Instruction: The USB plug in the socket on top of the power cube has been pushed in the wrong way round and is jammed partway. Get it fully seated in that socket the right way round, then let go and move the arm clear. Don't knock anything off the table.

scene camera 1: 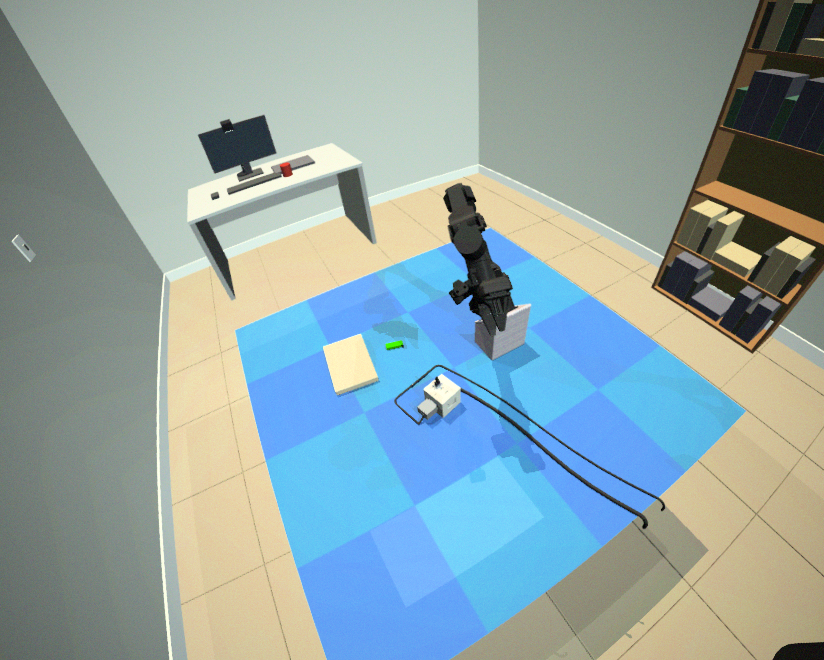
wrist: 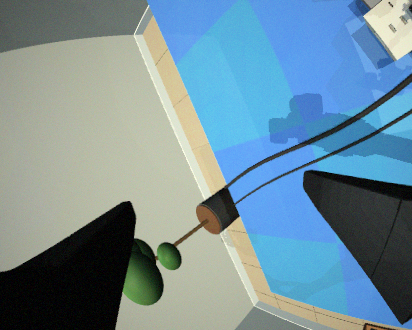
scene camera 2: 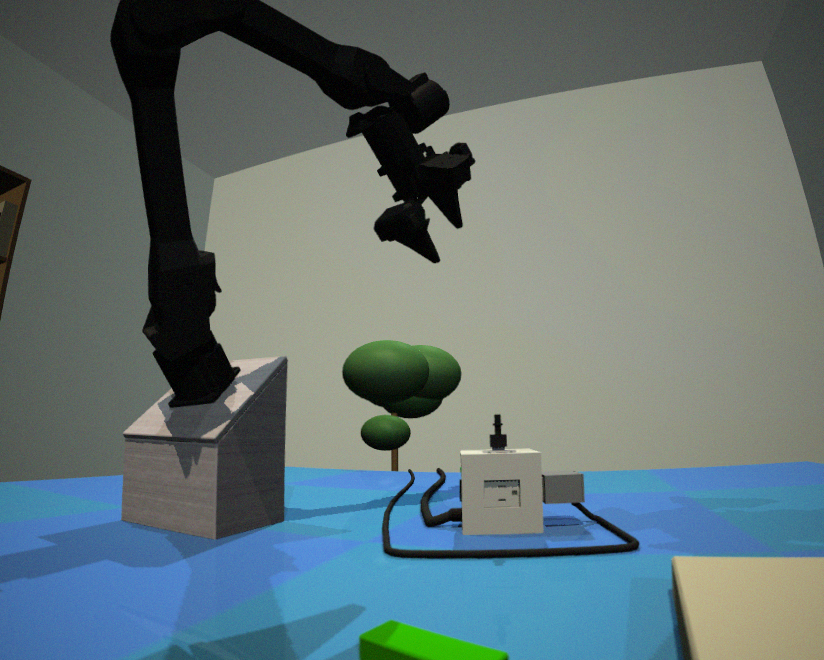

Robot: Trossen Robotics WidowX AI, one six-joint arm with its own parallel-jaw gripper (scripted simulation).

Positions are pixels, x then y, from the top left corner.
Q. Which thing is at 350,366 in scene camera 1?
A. A beige board.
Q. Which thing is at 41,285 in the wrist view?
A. My gripper.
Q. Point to a white power cube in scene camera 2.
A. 501,493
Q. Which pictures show my gripper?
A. Scene camera 1, the wrist view and scene camera 2: all of them.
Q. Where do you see a grey block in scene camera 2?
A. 567,486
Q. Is my gripper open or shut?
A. Open.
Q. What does my gripper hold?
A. Nothing.
